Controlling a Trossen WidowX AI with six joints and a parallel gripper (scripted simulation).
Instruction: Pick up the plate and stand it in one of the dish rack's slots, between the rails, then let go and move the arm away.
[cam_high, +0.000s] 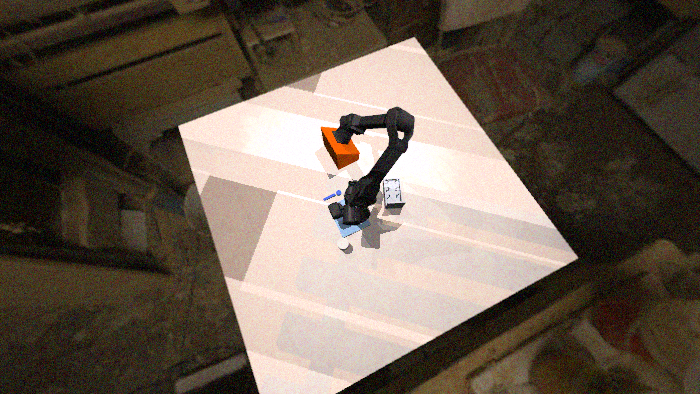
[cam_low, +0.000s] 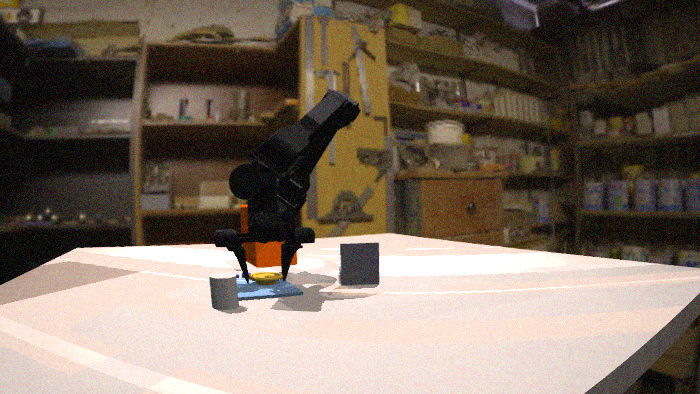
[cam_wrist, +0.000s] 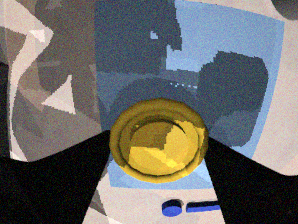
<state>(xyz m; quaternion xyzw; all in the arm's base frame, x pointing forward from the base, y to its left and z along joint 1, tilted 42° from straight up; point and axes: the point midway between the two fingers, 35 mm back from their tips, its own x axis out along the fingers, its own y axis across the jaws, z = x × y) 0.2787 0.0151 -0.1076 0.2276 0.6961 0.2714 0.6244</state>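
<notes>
My gripper tip is now 2 cm to the left of the light blue mat and 2 cm short of it. The rest, counted from my gripper tip: yellow plate 1 cm above; dish rack 19 cm to the left, 2 cm above.
</notes>
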